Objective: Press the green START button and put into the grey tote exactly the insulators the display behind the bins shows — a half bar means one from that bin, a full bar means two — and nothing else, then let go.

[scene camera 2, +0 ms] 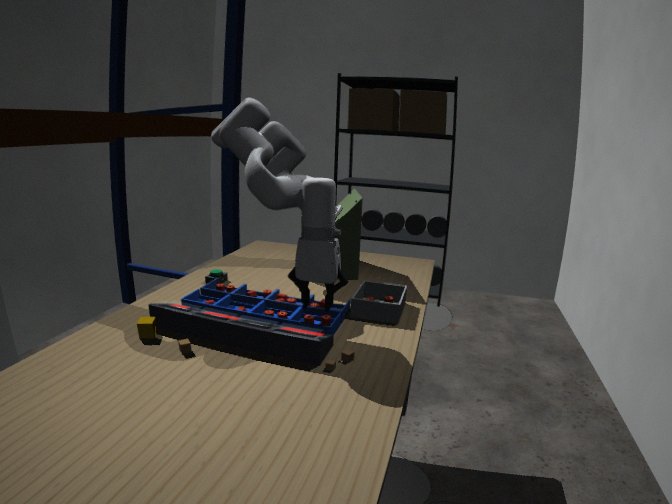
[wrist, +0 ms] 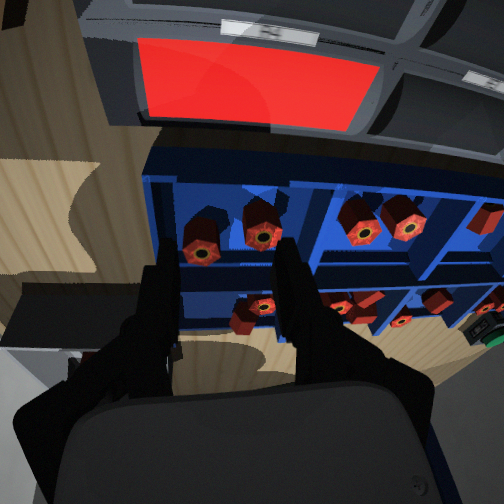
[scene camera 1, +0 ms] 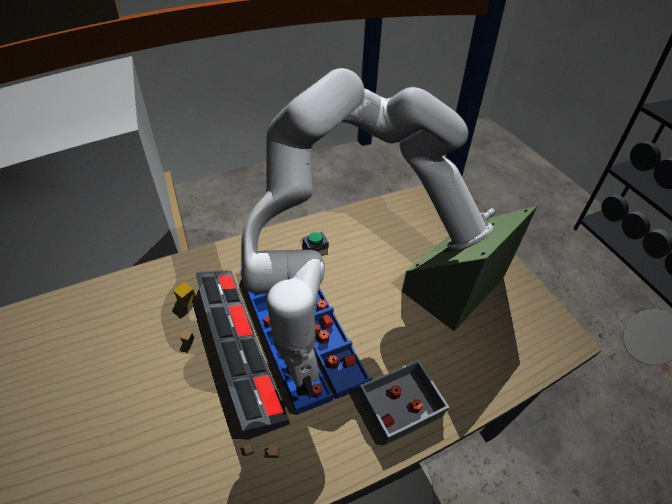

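Observation:
The display (scene camera 1: 238, 347) beside the blue bins (scene camera 1: 306, 347) shows a half red bar at the far end, a full bar below it, and a full bar (wrist: 255, 85) at the near end. My gripper (scene camera 1: 307, 386) is open and empty, low over the nearest bin. In the wrist view my fingers (wrist: 225, 250) straddle two red hexagonal insulators (wrist: 201, 247) (wrist: 262, 231) in that bin. The grey tote (scene camera 1: 404, 400) holds three red insulators. The green START button (scene camera 1: 315, 238) sits beyond the bins.
The arm's green pedestal (scene camera 1: 466, 265) stands at the right. A yellow cube (scene camera 1: 183, 292) and a brown cube (scene camera 1: 187, 339) lie left of the display. Two small brown cubes (scene camera 1: 259, 450) lie at its near end. A shelf rack (scene camera 2: 396, 184) stands off the table.

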